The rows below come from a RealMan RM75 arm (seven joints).
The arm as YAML. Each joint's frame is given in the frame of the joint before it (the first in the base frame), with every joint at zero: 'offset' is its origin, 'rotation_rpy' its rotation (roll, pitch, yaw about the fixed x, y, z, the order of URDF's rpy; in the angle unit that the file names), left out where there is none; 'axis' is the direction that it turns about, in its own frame. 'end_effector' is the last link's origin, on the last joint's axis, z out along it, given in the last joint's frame.
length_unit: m
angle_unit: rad
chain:
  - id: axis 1
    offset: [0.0, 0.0, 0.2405]
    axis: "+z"
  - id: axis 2
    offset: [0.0, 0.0, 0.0]
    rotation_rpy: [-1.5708, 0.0, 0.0]
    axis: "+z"
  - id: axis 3
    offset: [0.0, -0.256, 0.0]
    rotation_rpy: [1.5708, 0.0, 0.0]
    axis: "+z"
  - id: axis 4
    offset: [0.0, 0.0, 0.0]
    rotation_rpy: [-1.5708, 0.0, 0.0]
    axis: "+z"
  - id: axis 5
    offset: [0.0, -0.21, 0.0]
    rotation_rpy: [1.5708, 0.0, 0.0]
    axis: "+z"
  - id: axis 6
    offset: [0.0, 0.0, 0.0]
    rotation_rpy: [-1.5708, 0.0, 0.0]
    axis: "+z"
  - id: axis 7
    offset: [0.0, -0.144, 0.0]
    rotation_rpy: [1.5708, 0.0, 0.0]
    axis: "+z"
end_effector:
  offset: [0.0, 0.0, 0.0]
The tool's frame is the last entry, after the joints.
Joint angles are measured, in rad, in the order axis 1, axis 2, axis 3, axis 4, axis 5, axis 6, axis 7. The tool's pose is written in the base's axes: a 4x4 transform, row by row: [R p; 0 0 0 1], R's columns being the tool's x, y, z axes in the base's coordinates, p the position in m. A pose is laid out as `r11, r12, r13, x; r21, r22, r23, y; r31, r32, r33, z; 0, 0, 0, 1`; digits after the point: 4 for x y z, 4 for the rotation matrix.
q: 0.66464, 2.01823, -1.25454, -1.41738, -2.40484, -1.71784, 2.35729
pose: 0.8702, -0.4064, 0.2786, 0.1449; -0.4614, -0.8706, 0.1709, 0.3573; 0.1731, -0.2773, -0.9451, 0.0380; 0, 0, 0, 1
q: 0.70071, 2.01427, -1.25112, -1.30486, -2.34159, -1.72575, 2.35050
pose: 0.8574, -0.4584, 0.2341, 0.1454; -0.4867, -0.8699, 0.0793, 0.3573; 0.1674, -0.1819, -0.9690, 0.0250; 0, 0, 0, 1
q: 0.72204, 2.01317, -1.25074, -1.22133, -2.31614, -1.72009, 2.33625
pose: 0.8453, -0.4893, 0.2145, 0.1494; -0.5057, -0.8623, 0.0264, 0.3578; 0.1721, -0.1308, -0.9764, 0.0156; 0, 0, 0, 1
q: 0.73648, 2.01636, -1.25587, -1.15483, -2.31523, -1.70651, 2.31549
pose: 0.8366, -0.5041, 0.2144, 0.1551; -0.5145, -0.8574, -0.0080, 0.3580; 0.1878, -0.1036, -0.9767, 0.0066; 0, 0, 0, 1
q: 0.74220, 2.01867, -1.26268, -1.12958, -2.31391, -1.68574, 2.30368
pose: 0.8385, -0.5017, 0.2126, 0.1563; -0.5117, -0.8591, -0.0092, 0.3595; 0.1873, -0.1011, -0.9771, 0.0020; 0, 0, 0, 1
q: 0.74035, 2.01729, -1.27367, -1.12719, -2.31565, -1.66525, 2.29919
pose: 0.8423, -0.4930, 0.2180, 0.1572; -0.5059, -0.8626, 0.0040, 0.3612; 0.1861, -0.1137, -0.9759, 0.0006; 0, 0, 0, 1
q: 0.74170, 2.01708, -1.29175, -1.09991, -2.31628, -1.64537, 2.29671
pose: 0.8365, -0.4985, 0.2277, 0.1613; -0.5111, -0.8595, -0.0044, 0.3611; 0.1979, -0.1127, -0.9737, -0.0048; 0, 0, 0, 1
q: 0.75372, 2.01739, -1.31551, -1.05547, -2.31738, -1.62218, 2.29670
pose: 0.8276, -0.5064, 0.2422, 0.1648; -0.5172, -0.8556, -0.0217, 0.3613; 0.2182, -0.1073, -0.9700, -0.0128; 0, 0, 0, 1
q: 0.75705, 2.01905, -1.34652, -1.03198, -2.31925, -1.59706, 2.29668
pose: 0.8247, -0.5024, 0.2596, 0.1676; -0.5134, -0.8577, -0.0290, 0.3606; 0.2372, -0.1093, -0.9653, -0.0200; 0, 0, 0, 1
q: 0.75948, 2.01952, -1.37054, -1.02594, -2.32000, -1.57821, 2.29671
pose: 0.8280, -0.4904, 0.2720, 0.1676; -0.5029, -0.8639, -0.0265, 0.3608; 0.2480, -0.1149, -0.9619, -0.0241; 0, 0, 0, 1
